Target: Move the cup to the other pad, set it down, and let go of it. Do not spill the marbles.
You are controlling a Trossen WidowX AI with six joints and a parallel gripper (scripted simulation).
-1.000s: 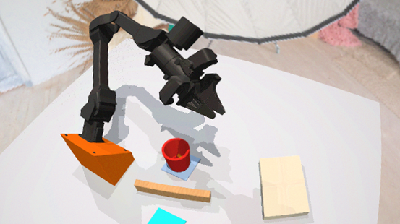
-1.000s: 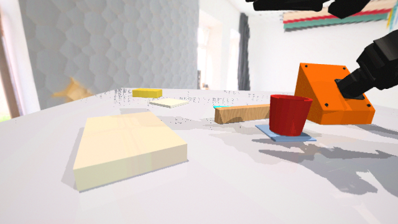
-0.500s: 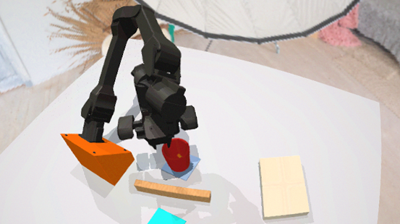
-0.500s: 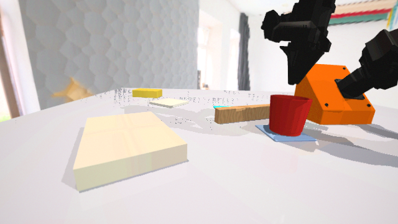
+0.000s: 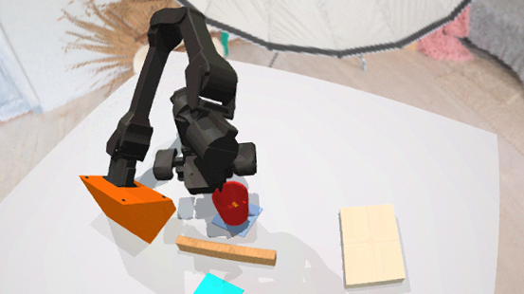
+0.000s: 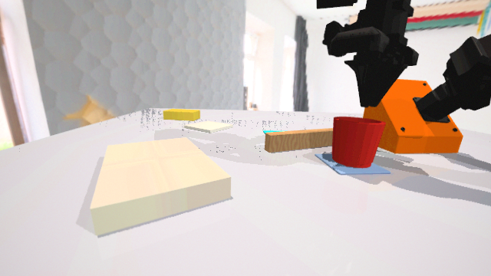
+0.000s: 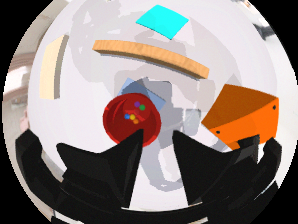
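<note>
Now: gripper tip 5 cm above the red cup, 3 cm short of it and 2 cm to the right of it. From my gripper tip the other things lie so: cyan pad 17 cm to the right, 10 cm below, 10 cm ahead; wooden bar 9 cm below, 8 cm to the right, 6 cm ahead; light blue pad 10 cm below, 3 cm ahead, 2 cm to the left.
</note>
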